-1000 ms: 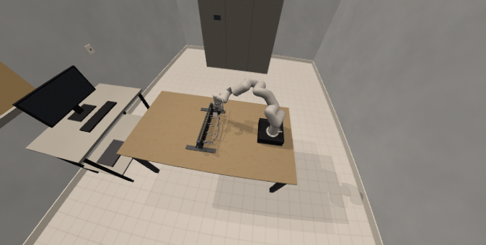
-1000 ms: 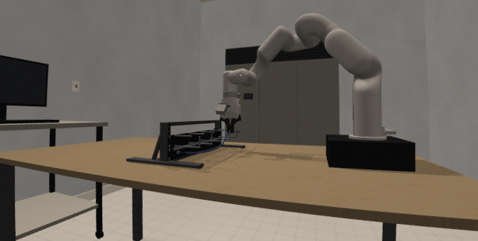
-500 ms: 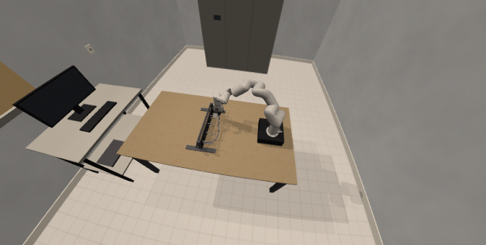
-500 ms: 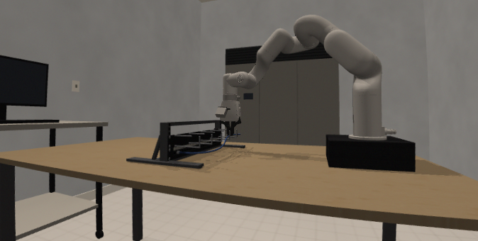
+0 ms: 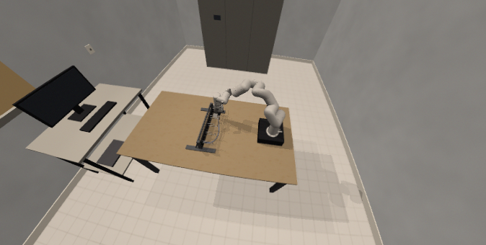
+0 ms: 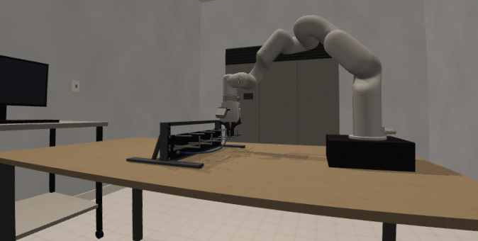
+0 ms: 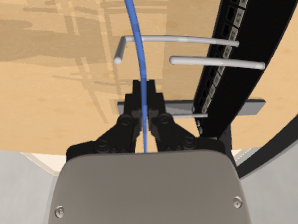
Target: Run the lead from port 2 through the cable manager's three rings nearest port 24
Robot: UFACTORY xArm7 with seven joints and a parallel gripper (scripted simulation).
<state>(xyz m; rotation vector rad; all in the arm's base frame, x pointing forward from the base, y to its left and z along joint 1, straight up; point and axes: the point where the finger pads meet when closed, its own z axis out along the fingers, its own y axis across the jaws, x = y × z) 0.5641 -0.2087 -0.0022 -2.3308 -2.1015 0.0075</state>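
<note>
The black rack is 140 mm to the left of my hand, 120 mm ahead of it and 20 mm below it.
</note>
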